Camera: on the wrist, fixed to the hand. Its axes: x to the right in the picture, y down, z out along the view.
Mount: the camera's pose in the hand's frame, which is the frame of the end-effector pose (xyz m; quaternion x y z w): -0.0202 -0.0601 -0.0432 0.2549 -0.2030 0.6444 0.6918
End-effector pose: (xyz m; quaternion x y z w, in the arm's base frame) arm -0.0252 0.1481 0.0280 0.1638 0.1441 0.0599 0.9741
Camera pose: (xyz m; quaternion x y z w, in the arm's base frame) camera -0.0532 0.1014 -0.0260 0.4666 -0.1883 0.5991 0.6228
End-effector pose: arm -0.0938 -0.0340 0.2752 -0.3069 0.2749 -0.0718 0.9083
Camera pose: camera -0.1319 -0.0985 0.2917 0.1818 0.1853 0.5279 0.8087
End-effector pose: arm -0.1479 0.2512 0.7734 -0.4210 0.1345 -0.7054 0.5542
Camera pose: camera -0.2195 0.2783 0.7775 -0.2065 0.0720 -0.0797 0.9725
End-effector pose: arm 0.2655 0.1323 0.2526 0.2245 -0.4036 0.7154 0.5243
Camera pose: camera 0.3329 0.1634 0.2333 -0.1741 0.3480 -0.8901 0.2374
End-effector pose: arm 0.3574 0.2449 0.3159 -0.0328 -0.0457 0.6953 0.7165
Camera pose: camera 0.4213 0.2236 0.2792 0.2716 0.0213 0.9610 0.0467
